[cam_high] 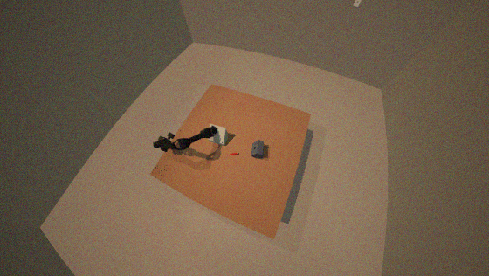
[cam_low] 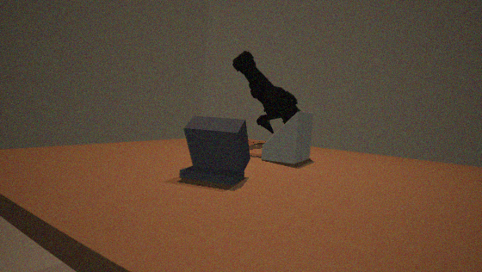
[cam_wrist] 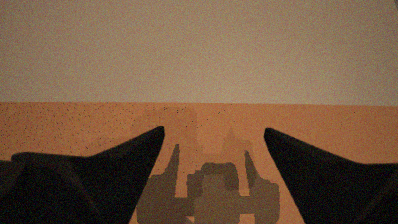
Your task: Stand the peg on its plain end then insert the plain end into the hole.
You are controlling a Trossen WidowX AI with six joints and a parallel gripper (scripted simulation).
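My gripper tip is now 66 cm short of the red peg, 24 cm to the right of it and 5 cm above it. From my gripper tip the other things lie so: sloped panel (83 cm ahead, 35 cm to the left, 2 cm above).
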